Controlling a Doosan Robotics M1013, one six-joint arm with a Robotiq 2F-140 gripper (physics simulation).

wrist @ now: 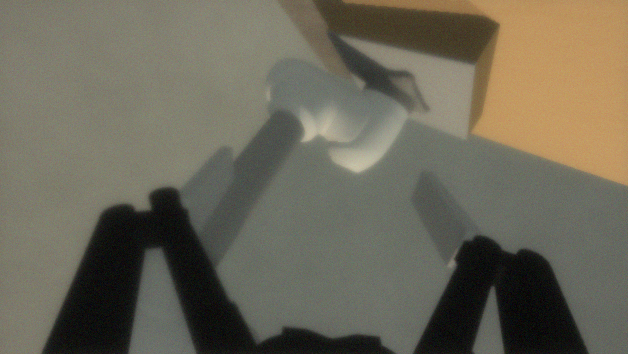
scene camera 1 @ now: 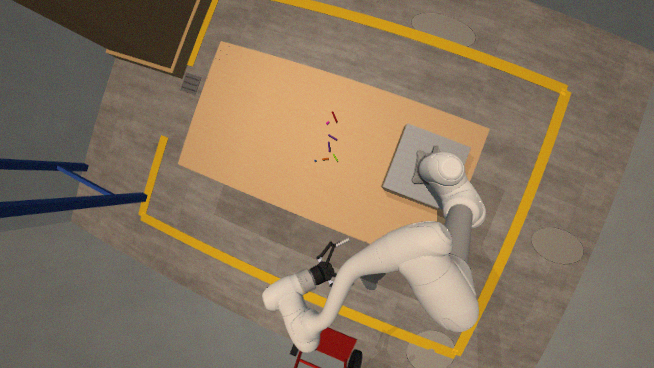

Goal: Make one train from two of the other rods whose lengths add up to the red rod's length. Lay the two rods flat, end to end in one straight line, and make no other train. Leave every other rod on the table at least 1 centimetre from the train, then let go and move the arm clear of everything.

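Seen in the pictures: gripper, between the fingertips: [wrist: 325, 174]; arm's base, origin of its link: [wrist: 394, 87].
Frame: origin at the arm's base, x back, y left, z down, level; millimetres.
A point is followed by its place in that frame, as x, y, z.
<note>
The red rod [scene camera 1: 334, 117] @[-587, -210, 71] lies on the table, above the other rods in the scene view. A small magenta rod [scene camera 1: 327, 123] @[-622, -168, 72] lies just left of its lower end. A slanted purple rod [scene camera 1: 332, 137] @[-576, -90, 71] lies below them, and a darker purple rod [scene camera 1: 329, 147] @[-583, -27, 71] lies under it, apart and at another angle. A lime rod [scene camera 1: 335, 158] @[-535, 31, 71] and an orange rod [scene camera 1: 325, 159] @[-593, 48, 71] lie lower, with a tiny blue rod [scene camera 1: 315, 161] @[-651, 70, 71] to their left. My gripper [scene camera 1: 344, 263] [wrist: 325, 174] @[-327, 452, -307] is open and empty, beyond the table's lower edge. One finger is partly hidden by the arm in the scene view.
The wooden table [scene camera 1: 260, 115] @[-1058, -156, 81] [wrist: 565, 90] @[-348, -37, 81] carries a grey base block [scene camera 1: 400, 170] @[-160, 36, -3] [wrist: 450, 85] @[-179, 65, -3] at its right, where the arm is mounted. A red cart [scene camera 1: 337, 344] stands below the arm. A dark bin [scene camera 1: 145, 30] is at upper left, and blue beams [scene camera 1: 75, 204] are at left.
</note>
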